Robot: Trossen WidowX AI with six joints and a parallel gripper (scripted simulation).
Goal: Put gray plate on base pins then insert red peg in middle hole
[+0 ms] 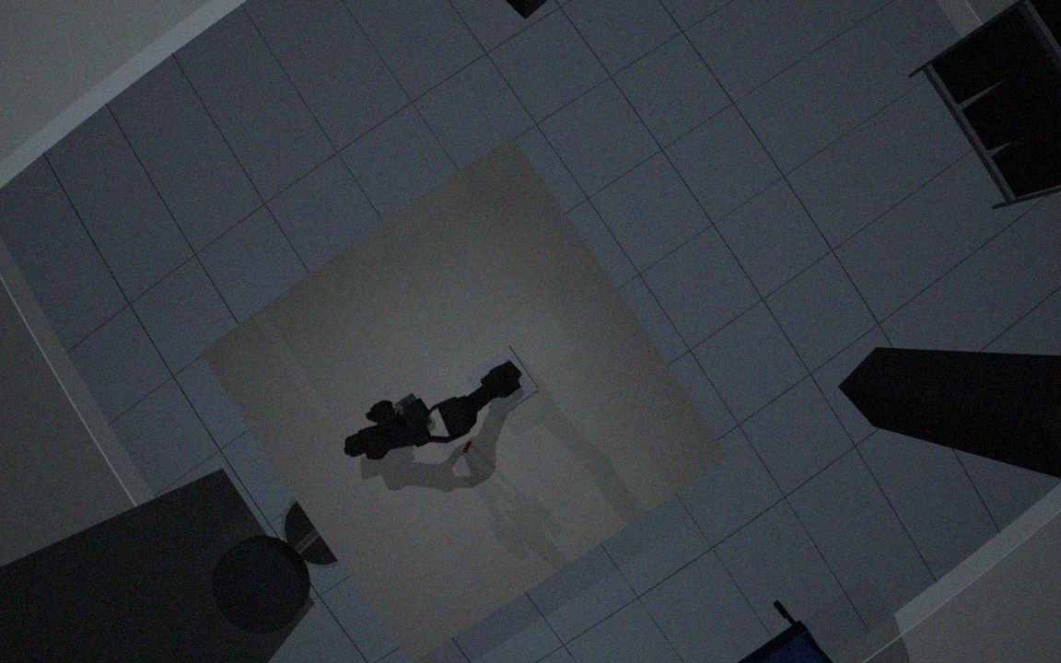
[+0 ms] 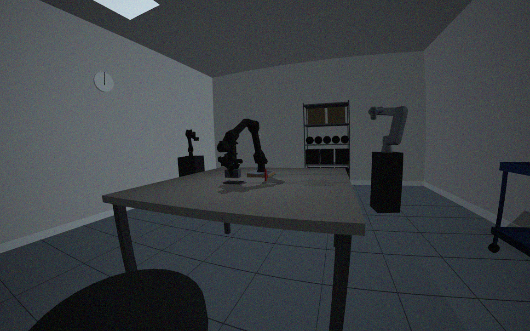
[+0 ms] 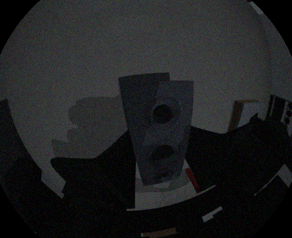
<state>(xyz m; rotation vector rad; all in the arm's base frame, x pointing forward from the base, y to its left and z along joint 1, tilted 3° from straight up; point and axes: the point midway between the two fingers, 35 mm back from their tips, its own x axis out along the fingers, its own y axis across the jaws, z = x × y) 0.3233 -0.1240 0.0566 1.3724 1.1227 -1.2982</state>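
The red peg lies 70 mm behind my gripper tip, 200 mm to the left of it and 10 mm below it. From my gripper tip the other things lie so: gray plate (30 mm above).
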